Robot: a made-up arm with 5 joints.
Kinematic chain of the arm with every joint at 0, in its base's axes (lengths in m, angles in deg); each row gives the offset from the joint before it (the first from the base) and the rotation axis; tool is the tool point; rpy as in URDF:
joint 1: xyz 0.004 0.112 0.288 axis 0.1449 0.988 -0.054
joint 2: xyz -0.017 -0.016 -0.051 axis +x
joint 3: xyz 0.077 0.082 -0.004 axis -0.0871 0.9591 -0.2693
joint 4: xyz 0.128 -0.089 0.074 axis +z
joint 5: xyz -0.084 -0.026 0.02 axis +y
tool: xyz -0.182 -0.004 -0.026 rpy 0 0 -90
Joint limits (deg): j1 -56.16..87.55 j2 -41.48..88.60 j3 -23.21..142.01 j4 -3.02..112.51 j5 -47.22..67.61
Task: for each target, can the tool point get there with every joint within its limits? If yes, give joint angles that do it. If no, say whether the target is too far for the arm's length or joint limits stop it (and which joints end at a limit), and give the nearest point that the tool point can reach.
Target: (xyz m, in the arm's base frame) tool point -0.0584 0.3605 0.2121
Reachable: no: joint limits stop it (at a limit: joint 2, joint 3, joint 5) | nearest point -0.0812 0.1964 0.2219 | short by 0.166 m
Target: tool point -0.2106 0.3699 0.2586
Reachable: no: joint limits stop it (at a limit: joint 1, joint 2, joint 4, joint 5) | nearest point -0.2357 0.3121 0.2414 | short by 0.065 m
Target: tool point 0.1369 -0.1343 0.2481
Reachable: yes | joints 57.19 -20.38 68.37 64.33 11.43
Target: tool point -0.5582 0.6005 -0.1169
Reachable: no: too far | nearest point -0.3115 0.2958 0.0706 | short by 0.435 m
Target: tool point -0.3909 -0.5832 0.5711
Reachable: no: too far | nearest point -0.1942 -0.1901 0.3297 | short by 0.501 m
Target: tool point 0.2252 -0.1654 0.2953
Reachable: yes | joints 30.19 -1.60 -5.54 85.49 34.79
